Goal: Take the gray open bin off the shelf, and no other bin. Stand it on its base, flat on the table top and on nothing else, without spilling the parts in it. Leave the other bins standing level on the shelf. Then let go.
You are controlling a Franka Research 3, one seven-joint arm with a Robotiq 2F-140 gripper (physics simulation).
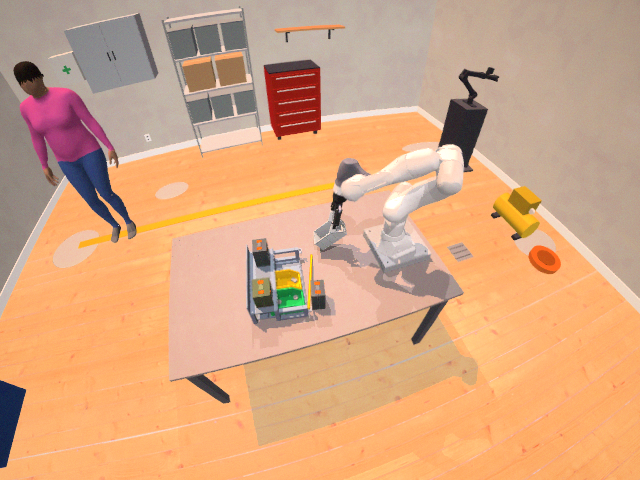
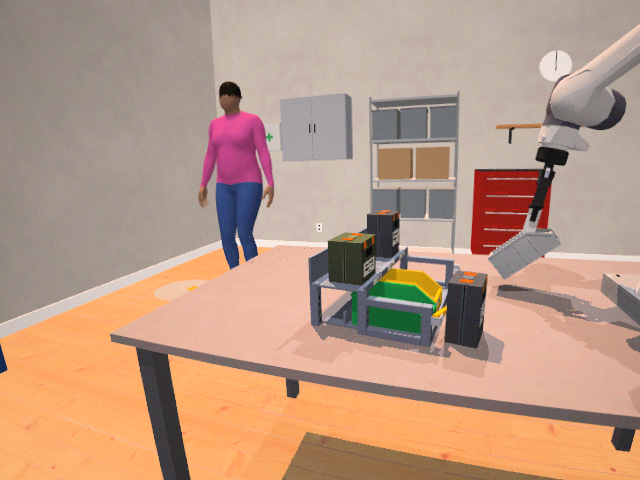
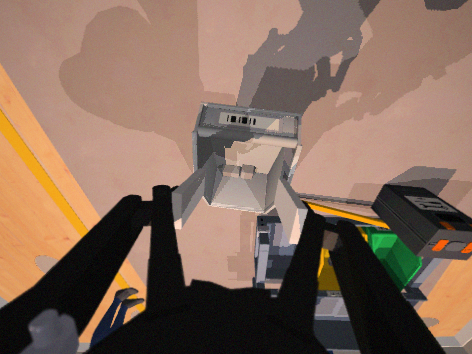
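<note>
The gray bin hangs tilted in the air above the table, clear of the shelf, with its shadow below. Small parts lie inside it. My gripper has its fingers spread inside the bin's opening, against the side walls, and holds it. The low shelf stands on the table. The yellow bin and green bin stand in it side by side.
An olive box and a dark box stand on the shelf's upper level. Another dark box and a yellow bar are at its open side. The arm's base is beyond the bin.
</note>
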